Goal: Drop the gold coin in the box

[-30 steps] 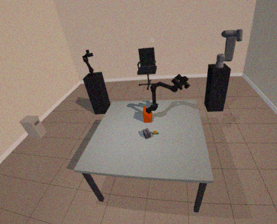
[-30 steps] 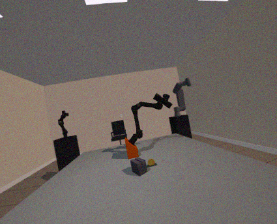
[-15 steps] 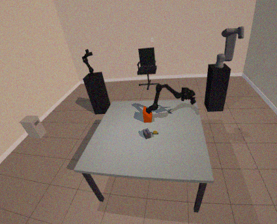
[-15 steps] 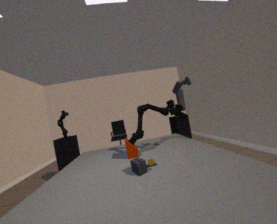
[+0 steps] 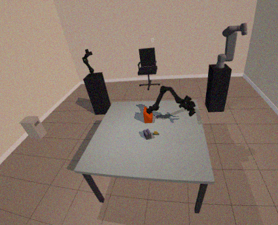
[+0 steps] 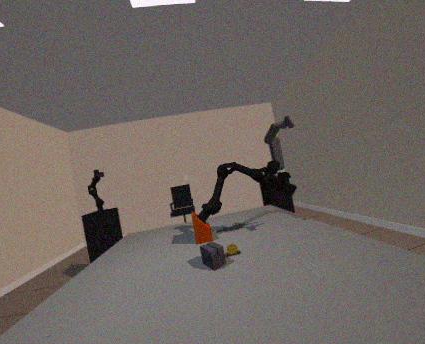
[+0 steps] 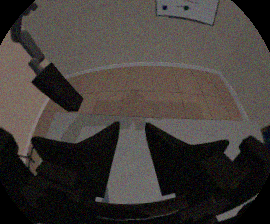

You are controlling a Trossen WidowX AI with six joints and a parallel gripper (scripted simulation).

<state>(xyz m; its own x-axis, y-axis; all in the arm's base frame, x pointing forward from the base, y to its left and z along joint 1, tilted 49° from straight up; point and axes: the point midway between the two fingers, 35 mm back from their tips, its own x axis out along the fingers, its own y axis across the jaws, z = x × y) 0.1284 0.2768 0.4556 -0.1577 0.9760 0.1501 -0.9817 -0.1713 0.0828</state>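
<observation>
Right now the gold coin is 170 mm ahead of my gripper tip, 450 mm to the right of it and 150 mm below it.
</observation>
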